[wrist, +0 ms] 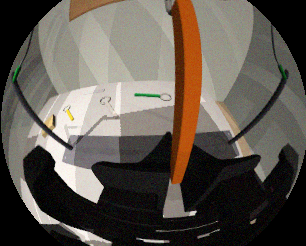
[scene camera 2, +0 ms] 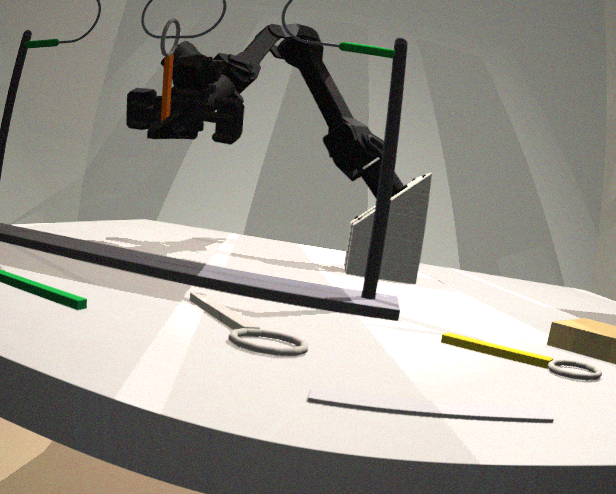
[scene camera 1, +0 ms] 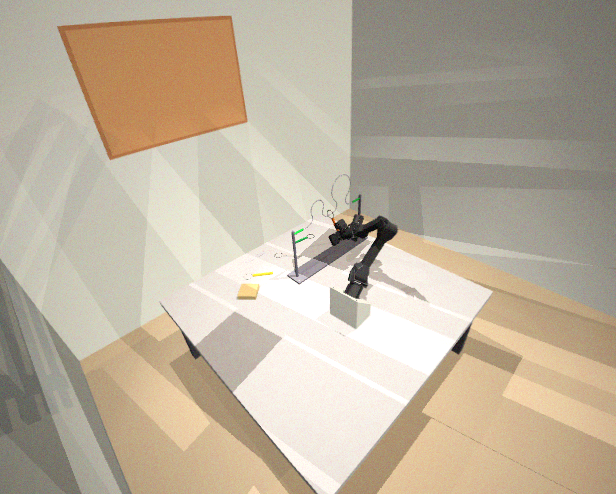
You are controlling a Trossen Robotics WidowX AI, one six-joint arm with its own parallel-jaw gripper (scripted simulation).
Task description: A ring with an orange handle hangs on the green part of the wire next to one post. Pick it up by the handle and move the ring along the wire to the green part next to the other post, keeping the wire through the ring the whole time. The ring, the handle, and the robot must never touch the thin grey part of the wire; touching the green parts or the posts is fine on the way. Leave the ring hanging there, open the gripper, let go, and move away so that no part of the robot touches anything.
Note:
In view: my gripper (scene camera 2: 150,135).
My gripper is seen too in the wrist view (wrist: 171,135).

